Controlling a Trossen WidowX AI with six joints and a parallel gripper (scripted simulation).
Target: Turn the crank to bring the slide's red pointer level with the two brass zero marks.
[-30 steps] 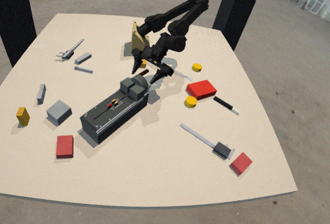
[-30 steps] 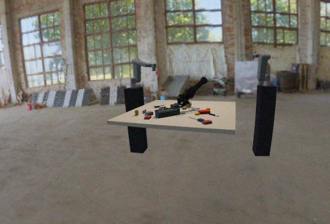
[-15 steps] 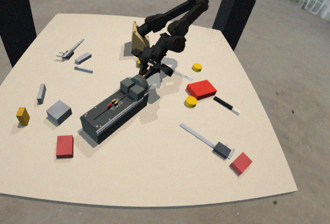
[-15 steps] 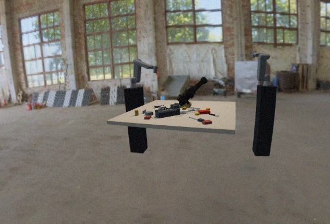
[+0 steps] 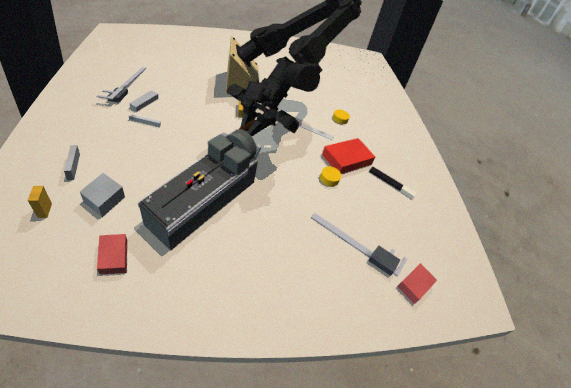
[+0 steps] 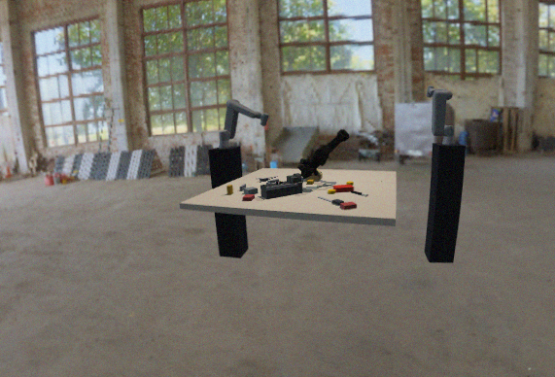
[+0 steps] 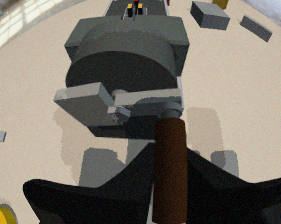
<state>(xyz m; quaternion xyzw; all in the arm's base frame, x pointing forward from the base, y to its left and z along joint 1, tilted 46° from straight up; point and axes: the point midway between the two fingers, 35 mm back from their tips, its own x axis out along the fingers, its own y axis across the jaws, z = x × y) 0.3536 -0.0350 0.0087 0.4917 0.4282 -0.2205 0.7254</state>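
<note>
The crank is 20 mm above my gripper tip, 10 mm to the left of it and 10 mm ahead of it. The rest, counted from my gripper tip: brown handle (20 mm above, 10 mm to the left, 10 mm behind); grey bar (210 mm to the left, 130 mm behind, 70 mm below); red pointer (150 mm ahead, 120 mm to the right, 10 mm above).
</note>
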